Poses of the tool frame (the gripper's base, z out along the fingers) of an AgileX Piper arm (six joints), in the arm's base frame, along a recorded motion.
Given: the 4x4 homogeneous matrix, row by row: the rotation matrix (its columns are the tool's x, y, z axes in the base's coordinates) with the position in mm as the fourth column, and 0 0 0 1 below. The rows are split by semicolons.
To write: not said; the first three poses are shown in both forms.
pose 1, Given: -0.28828, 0.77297, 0.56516, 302.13; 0.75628, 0.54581, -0.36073, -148.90; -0.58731, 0.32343, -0.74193, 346.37; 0, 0, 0, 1
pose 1, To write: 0.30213, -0.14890, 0.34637, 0.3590, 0.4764, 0.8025, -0.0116
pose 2, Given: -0.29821, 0.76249, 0.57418, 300.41; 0.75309, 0.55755, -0.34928, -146.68; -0.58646, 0.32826, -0.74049, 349.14; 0, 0, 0, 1
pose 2, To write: 0.30041, -0.14668, 0.34914, 0.3602, 0.4703, 0.8056, -0.0065
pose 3, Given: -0.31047, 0.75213, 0.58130, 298.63; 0.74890, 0.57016, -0.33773, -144.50; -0.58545, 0.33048, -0.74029, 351.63; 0, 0, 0, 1
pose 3, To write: 0.29863, -0.14450, 0.35163, 0.3603, 0.4636, 0.8095, -0.0022
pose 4, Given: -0.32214, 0.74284, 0.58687, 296.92; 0.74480, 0.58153, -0.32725, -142.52; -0.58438, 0.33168, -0.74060, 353.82; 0, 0, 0, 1
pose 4, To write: 0.29692, -0.14252, 0.35382, 0.3601, 0.4574, 0.8131, 0.0014
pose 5, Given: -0.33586, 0.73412, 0.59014, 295.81; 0.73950, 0.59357, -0.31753, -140.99; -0.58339, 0.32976, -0.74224, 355.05; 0, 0, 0, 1
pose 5, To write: 0.29581, -0.14099, 0.35505, 0.3590, 0.4508, 0.8173, 0.0037
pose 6, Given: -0.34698, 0.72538, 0.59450, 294.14; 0.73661, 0.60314, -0.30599, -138.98; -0.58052, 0.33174, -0.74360, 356.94; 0, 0, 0, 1
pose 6, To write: 0.29414, -0.13898, 0.35694, 0.3580, 0.4454, 0.8206, 0.0078
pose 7, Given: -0.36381, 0.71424, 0.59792, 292.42; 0.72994, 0.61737, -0.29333, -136.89; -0.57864, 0.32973, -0.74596, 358.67; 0, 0, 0, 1
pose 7, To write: 0.29242, -0.13689, 0.35867, 0.3562, 0.4373, 0.8257, 0.0110
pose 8, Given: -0.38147, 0.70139, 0.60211, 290.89; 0.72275, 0.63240, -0.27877, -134.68; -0.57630, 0.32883, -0.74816, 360.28; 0, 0, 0, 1
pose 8, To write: 0.29089, -0.13468, 0.36028, 0.3545, 0.4285, 0.8310, 0.0151
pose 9, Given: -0.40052, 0.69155, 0.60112, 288.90; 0.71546, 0.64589, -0.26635, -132.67; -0.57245, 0.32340, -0.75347, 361.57; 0, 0, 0, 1
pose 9, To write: 0.28890, -0.13267, 0.36157, 0.3507, 0.4204, 0.8366, 0.0170
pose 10, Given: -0.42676, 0.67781, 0.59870, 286.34; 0.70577, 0.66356, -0.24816, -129.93; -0.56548, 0.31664, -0.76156, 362.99; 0, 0, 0, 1
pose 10, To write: 0.28634, -0.12993, 0.36299, 0.3447, 0.4096, 0.8444, 0.0203
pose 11, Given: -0.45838, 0.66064, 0.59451, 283.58; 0.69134, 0.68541, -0.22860, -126.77; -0.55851, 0.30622, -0.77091, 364.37; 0, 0, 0, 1
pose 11, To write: 0.28358, -0.12677, 0.36437, 0.3377, 0.3960, 0.8536, 0.0227
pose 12, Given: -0.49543, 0.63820, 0.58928, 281.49; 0.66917, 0.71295, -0.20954, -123.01; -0.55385, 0.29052, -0.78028, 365.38; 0, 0, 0, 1
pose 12, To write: 0.28149, -0.12301, 0.36538, 0.3306, 0.3781, 0.8644, 0.0234
